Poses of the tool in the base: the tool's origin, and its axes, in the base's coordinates. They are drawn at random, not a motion.
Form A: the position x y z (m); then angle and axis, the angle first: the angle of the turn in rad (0 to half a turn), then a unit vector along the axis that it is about.
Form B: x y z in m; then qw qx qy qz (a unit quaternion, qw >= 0). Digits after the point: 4 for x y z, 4 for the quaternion.
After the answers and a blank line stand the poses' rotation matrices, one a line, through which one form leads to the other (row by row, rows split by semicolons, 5 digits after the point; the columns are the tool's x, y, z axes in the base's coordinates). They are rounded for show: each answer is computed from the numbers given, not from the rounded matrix.
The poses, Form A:
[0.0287, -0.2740, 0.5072, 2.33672, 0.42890, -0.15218, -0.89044]
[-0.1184, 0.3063, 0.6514, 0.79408, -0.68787, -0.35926, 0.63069]
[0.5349, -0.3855, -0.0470, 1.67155, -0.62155, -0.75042, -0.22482]
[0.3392, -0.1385, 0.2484, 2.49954, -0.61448, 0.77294, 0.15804]
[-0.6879, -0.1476, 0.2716, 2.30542, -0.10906, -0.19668, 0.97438]
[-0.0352, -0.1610, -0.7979, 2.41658, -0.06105, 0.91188, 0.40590]
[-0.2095, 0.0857, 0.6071, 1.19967, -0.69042, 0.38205, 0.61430]
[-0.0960, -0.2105, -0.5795, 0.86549, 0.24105, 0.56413, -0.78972]
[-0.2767, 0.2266, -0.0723, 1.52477, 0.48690, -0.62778, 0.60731]
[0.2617, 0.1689, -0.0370, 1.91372, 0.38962, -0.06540, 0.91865]
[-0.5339, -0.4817, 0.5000, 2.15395, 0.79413, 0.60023, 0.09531]
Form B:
[0.0287, -0.2740, 0.5072, 0.3917, 0.3946, -0.1400, -0.8193]
[-0.1184, 0.3063, 0.6514, 0.9222, -0.2660, -0.1389, 0.2439]
[0.5349, -0.3855, -0.0470, 0.6706, -0.4611, -0.5567, -0.1668]
[0.3392, -0.1385, 0.2484, 0.3155, -0.5831, 0.7335, 0.1500]
[-0.6879, -0.1476, 0.2716, 0.4060, -0.0997, -0.1797, 0.8905]
[-0.0352, -0.1610, -0.7979, 0.3546, -0.0571, 0.8526, 0.3795]
[-0.2095, 0.0857, 0.6071, 0.8254, -0.3897, 0.2157, 0.3468]
[-0.0960, -0.2105, -0.5795, 0.9078, 0.1011, 0.2366, -0.3312]
[-0.2767, 0.2266, -0.0723, 0.7232, 0.3363, -0.4336, 0.4194]
[0.2617, 0.1689, -0.0370, 0.5761, 0.3185, -0.0535, 0.7509]
[-0.5339, -0.4817, 0.5000, 0.4740, 0.6993, 0.5285, 0.0839]

-0.38173 0.53126 -0.75634; -0.75229 -0.65399 -0.07969; -0.53697 0.53857 0.64931
0.84245 -0.37592 -0.38597; 0.52372 0.73954 0.42284; 0.12649 -0.55836 0.81990
0.32460 0.73702 -0.59282; 0.28966 0.51919 0.80408; 0.90041 -0.43272 -0.04496
-0.12089 -0.94998 0.28798; -0.76069 0.27504 0.58796; -0.63776 -0.14799 -0.75589
-0.65044 -0.68725 -0.32345; 0.75890 -0.60569 -0.23917; -0.03154 -0.40103 0.91552
-0.74197 -0.36651 0.56138; 0.17183 0.70541 0.68765; -0.64803 0.60668 -0.46042
0.66647 -0.74059 0.08573; 0.40436 0.45569 0.79299; -0.62635 -0.49384 0.60317
0.66870 0.64913 0.36258; -0.55347 0.76020 -0.34024; -0.49649 0.02684 0.86763
0.27217 -0.89827 -0.34502; 0.31506 0.42198 -0.85010; 0.90921 0.12267 0.39786
-0.13340 -0.89921 0.41668; 0.83111 -0.33053 -0.44722; 0.53987 0.28665 0.79144
0.42725 0.65958 0.61840; 0.81869 0.00800 -0.57417; -0.38366 0.75159 -0.53657

